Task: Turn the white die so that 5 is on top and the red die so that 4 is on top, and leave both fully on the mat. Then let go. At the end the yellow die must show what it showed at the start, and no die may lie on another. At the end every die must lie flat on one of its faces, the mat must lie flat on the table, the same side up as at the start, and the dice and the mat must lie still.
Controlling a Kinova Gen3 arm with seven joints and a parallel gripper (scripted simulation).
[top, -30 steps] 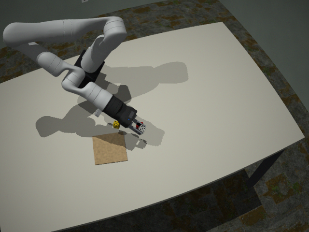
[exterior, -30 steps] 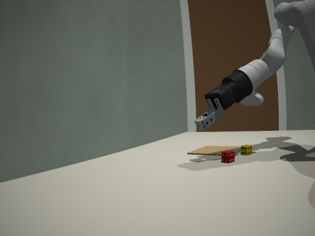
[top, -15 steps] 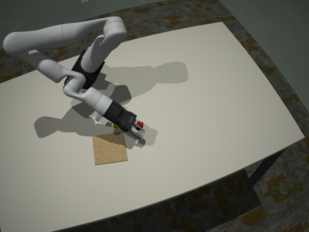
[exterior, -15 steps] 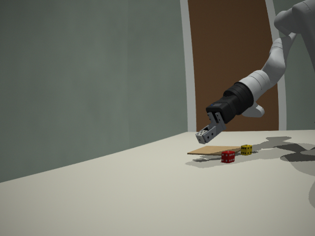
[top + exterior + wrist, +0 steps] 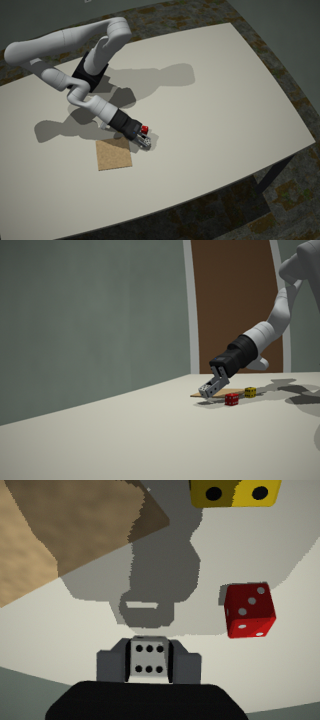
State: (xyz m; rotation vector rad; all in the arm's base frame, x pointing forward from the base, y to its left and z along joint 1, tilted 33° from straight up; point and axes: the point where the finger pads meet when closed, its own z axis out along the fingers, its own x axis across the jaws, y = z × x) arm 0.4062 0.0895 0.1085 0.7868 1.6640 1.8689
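Right now my hand is 1 cm to the right of the white die and 1 cm short of it. Round my hand: red die 6 cm behind, 2 cm to the left, 2 cm below; then brown mat 14 cm to the right, 3 cm below; then yellow die 10 cm behind, 8 cm to the right, 2 cm below.
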